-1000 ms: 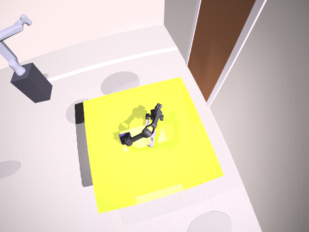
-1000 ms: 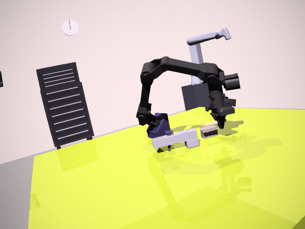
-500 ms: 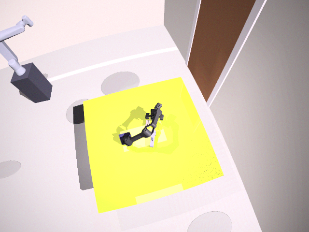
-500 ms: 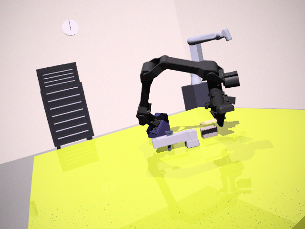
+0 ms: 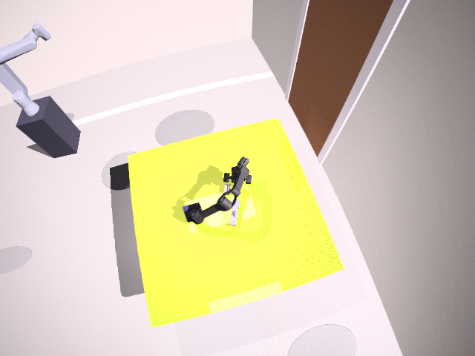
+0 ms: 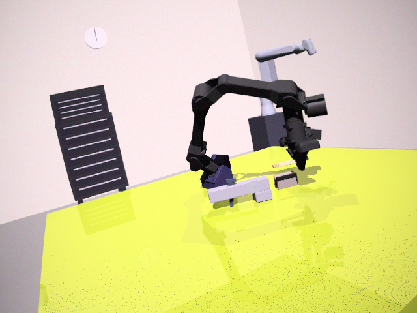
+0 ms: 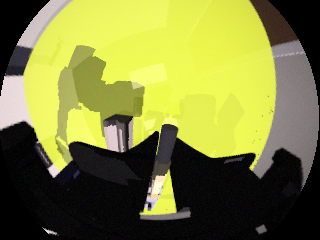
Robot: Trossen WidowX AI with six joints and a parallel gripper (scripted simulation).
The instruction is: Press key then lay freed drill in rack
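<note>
The dark rack lies 80 mm behind my gripper tip, 10 mm to the right of it and 40 mm below it. The rest, counted from my gripper tip: pale grey block (60 mm behind, 190 mm to the right, 20 mm below); then dark key (60 mm behind, 220 mm to the right, 10 mm below).
</note>
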